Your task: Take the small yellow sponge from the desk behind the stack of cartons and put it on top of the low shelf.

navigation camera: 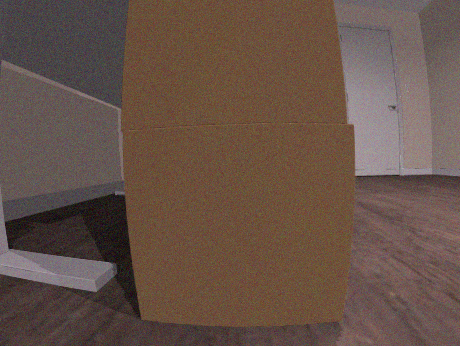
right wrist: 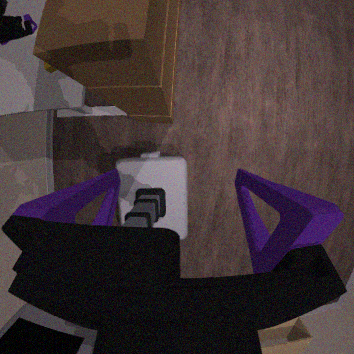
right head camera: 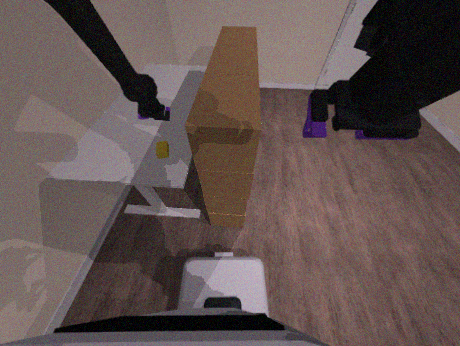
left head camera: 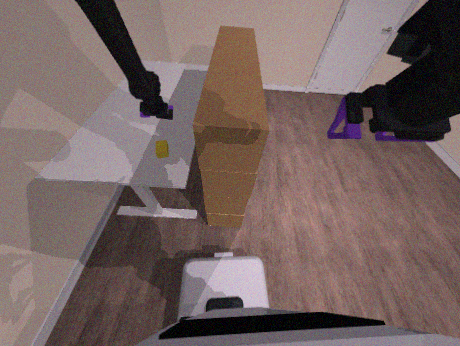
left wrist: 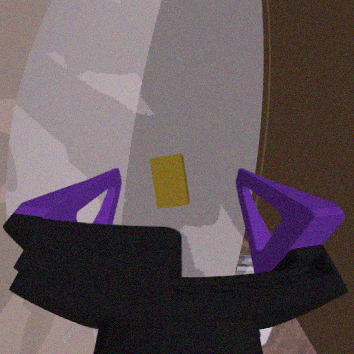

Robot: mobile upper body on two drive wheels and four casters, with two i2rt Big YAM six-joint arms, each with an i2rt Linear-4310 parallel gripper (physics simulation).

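Places are measured from the left arm's base along level axes (x back, y right, z up), in metres.
Where they show: left gripper, fingertip midpoint: (right wrist: 25, 29) (right head camera: 158, 118) (left head camera: 160, 116) (left wrist: 178, 174); right gripper, fingertip midpoint: (right wrist: 177, 175) (right head camera: 329, 134) (left head camera: 352, 136).
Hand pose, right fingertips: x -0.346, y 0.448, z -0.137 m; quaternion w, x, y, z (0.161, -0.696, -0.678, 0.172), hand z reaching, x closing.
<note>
Things, the pixels of their top centre, and the offset from my right fingertips. "spot": a spot on its surface instead. Level surfaces: height alone.
- small yellow sponge, top centre: (left wrist: 168, 181) (right wrist: 48, 57) (left head camera: 161, 146) (right head camera: 161, 147) dx -0.484, dy -0.594, dz -0.508 m
- grey-white desk, surface height: dz -0.553 m
- white desk foot, surface spot: (left head camera: 157, 212) spot: dx -0.376, dy -0.789, dz -1.203 m
The small yellow sponge (left head camera: 161, 149) (right head camera: 162, 149) (left wrist: 170, 181) (right wrist: 50, 66) lies on the grey-white desk (left head camera: 100, 155) (left wrist: 210, 100), left of the tall brown stack of cartons (left head camera: 232, 90) (right head camera: 225, 90) (left wrist: 310, 125) (right wrist: 100, 30) (navigation camera: 240, 200). My left gripper (left head camera: 157, 111) (right head camera: 154, 114) (left wrist: 178, 174) is open and empty above the desk, apart from the sponge. In the left wrist view the sponge shows beyond and between its purple fingertips. My right gripper (left head camera: 368, 135) (right head camera: 341, 134) (right wrist: 177, 175) is open and empty, right of the cartons, above the floor. I cannot identify the low shelf.
A white desk foot (left head camera: 157, 212) (navigation camera: 60, 272) stands on the floor left of the cartons. A white rounded box (left head camera: 230, 280) (right wrist: 172, 175) is at the bottom middle. A white door (left head camera: 350, 45) (navigation camera: 372, 100) is at the back right. A tan piece (right wrist: 282, 340) shows at the right wrist view's bottom edge.
</note>
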